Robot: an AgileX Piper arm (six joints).
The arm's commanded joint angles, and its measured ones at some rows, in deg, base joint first. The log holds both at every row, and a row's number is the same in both.
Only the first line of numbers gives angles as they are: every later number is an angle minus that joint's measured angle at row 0.
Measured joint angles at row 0:
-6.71 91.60 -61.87 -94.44 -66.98 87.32
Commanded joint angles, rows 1 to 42:
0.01 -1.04 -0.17 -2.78 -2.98 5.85
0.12 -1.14 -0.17 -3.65 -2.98 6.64
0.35 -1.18 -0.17 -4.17 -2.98 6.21
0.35 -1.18 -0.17 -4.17 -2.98 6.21
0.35 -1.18 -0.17 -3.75 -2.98 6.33
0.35 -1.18 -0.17 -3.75 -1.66 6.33
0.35 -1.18 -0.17 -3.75 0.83 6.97
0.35 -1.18 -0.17 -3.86 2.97 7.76
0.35 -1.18 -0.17 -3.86 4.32 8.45
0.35 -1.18 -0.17 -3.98 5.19 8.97
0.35 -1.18 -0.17 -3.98 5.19 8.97
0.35 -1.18 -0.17 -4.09 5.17 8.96
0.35 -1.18 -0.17 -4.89 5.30 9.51
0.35 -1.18 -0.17 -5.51 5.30 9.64
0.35 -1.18 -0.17 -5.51 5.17 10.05
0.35 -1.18 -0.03 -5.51 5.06 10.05
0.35 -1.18 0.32 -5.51 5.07 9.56
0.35 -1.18 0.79 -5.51 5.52 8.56
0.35 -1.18 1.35 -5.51 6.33 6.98
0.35 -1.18 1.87 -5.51 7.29 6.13
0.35 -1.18 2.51 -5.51 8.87 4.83
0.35 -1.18 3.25 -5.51 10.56 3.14
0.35 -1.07 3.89 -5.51 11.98 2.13
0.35 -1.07 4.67 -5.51 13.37 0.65
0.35 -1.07 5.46 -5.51 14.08 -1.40
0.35 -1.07 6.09 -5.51 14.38 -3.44
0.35 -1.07 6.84 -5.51 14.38 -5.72
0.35 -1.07 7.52 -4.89 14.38 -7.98
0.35 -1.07 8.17 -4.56 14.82 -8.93
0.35 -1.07 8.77 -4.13 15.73 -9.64
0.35 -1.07 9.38 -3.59 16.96 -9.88
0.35 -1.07 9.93 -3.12 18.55 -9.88
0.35 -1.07 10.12 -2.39 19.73 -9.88
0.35 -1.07 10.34 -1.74 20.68 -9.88
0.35 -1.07 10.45 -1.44 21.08 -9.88
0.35 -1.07 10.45 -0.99 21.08 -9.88
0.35 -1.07 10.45 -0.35 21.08 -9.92
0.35 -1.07 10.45 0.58 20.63 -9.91
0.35 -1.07 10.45 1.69 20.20 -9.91
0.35 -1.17 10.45 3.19 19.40 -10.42
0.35 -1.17 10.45 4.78 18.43 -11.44
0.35 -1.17 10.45 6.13 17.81 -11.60
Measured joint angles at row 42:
0.37 -2.51 9.06 6.86 14.58 -7.67
